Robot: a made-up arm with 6 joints. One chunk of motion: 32 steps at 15 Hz.
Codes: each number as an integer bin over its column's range. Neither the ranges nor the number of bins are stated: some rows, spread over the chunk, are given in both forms.
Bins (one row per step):
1: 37 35 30 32 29 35
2: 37 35 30 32 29 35
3: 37 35 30 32 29 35
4: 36 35 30 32 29 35
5: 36 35 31 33 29 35
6: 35 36 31 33 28 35
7: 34 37 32 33 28 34
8: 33 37 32 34 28 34
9: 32 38 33 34 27 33
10: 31 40 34 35 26 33
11: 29 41 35 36 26 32
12: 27 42 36 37 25 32
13: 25 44 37 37 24 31
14: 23 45 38 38 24 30
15: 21 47 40 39 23 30
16: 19 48 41 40 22 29
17: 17 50 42 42 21 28
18: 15 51 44 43 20 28
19: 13 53 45 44 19 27
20: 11 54 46 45 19 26
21: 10 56 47 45 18 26
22: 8 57 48 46 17 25
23: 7 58 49 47 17 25
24: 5 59 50 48 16 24
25: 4 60 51 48 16 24
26: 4 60 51 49 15 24
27: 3 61 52 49 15 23
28: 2 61 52 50 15 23
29: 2 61 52 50 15 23
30: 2 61 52 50 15 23
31: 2 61 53 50 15 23
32: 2 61 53 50 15 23
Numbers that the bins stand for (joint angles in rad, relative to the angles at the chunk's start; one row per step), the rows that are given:
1: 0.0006 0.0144 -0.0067 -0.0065 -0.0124 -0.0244
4: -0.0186 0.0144 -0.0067 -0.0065 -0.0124 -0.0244
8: -0.0762 0.0770 0.0422 0.0275 -0.0633 -0.1232
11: -0.1530 0.2021 0.1156 0.0614 -0.1652 -0.3206
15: -0.3067 0.3897 0.2378 0.1124 -0.3181 -0.5181
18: -0.4219 0.5148 0.3356 0.1803 -0.4710 -0.7156
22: -0.5563 0.7024 0.4333 0.2313 -0.6238 -1.0117
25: -0.6332 0.7962 0.5067 0.2652 -0.6748 -1.1105
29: -0.6716 0.8275 0.5311 0.2992 -0.7257 -1.2092
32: -0.6716 0.8275 0.5556 0.2992 -0.7257 -1.2092
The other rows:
2: 0.0006 0.0144 -0.0067 -0.0065 -0.0124 -0.0244
3: 0.0006 0.0144 -0.0067 -0.0065 -0.0124 -0.0244
5: -0.0186 0.0144 0.0178 0.0105 -0.0124 -0.0244
6: -0.0378 0.0457 0.0178 0.0105 -0.0633 -0.0244
7: -0.0570 0.0770 0.0422 0.0105 -0.0633 -0.1232
9: -0.0954 0.1083 0.0667 0.0275 -0.1143 -0.2219
10: -0.1146 0.1708 0.0911 0.0444 -0.1652 -0.2219
12: -0.1914 0.2333 0.1400 0.0784 -0.2162 -0.3206
13: -0.2298 0.2959 0.1644 0.0784 -0.2671 -0.4194
14: -0.2683 0.3271 0.1889 0.0954 -0.2671 -0.5181
16: -0.3451 0.4210 0.2622 0.1294 -0.3690 -0.6168
17: -0.3835 0.4835 0.2867 0.1633 -0.4200 -0.7156
19: -0.4603 0.5773 0.3600 0.1973 -0.5219 -0.8143
20: -0.4987 0.6086 0.3844 0.2143 -0.5219 -0.9130
21: -0.5179 0.6711 0.4089 0.2143 -0.5729 -0.9130
23: -0.5756 0.7337 0.4578 0.2483 -0.6238 -1.0117
24: -0.6140 0.7649 0.4822 0.2652 -0.6748 -1.1105
26: -0.6332 0.7962 0.5067 0.2822 -0.7257 -1.1105
27: -0.6524 0.8275 0.5311 0.2822 -0.7257 -1.2092
28: -0.6716 0.8275 0.5311 0.2992 -0.7257 -1.2092
30: -0.6716 0.8275 0.5311 0.2992 -0.7257 -1.2092
31: -0.6716 0.8275 0.5556 0.2992 -0.7257 -1.2092

